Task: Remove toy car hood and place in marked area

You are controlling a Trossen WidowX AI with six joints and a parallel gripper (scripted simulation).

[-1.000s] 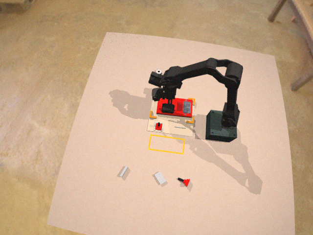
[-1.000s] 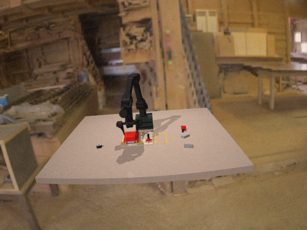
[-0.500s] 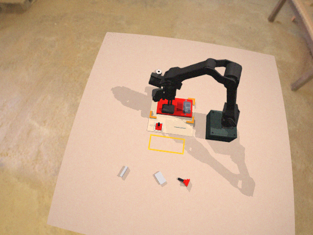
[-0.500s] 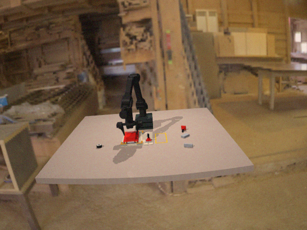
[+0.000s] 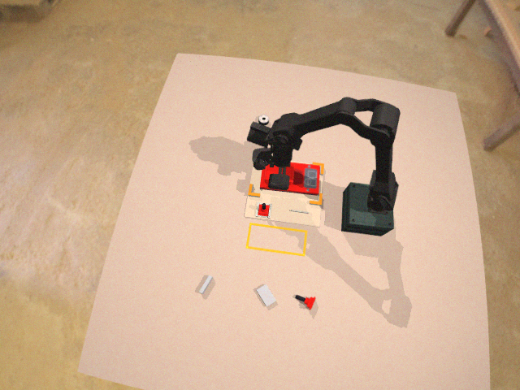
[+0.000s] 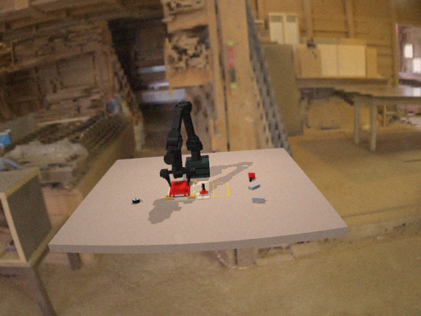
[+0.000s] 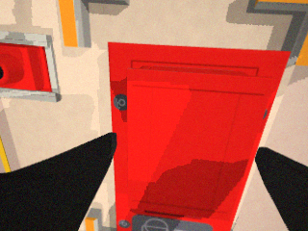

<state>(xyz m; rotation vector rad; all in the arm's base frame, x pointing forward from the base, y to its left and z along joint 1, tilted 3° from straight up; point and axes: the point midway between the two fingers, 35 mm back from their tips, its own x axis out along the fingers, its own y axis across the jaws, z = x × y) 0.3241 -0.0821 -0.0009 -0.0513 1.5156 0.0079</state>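
Right now my gripper tip is right at the hood. Also, from my gripper tip: black wheel: 23 cm to the right, 9 cm ahead, 3 cm below; then cream fixture plate: 3 cm to the left, 3 cm below, 2 cm behind.
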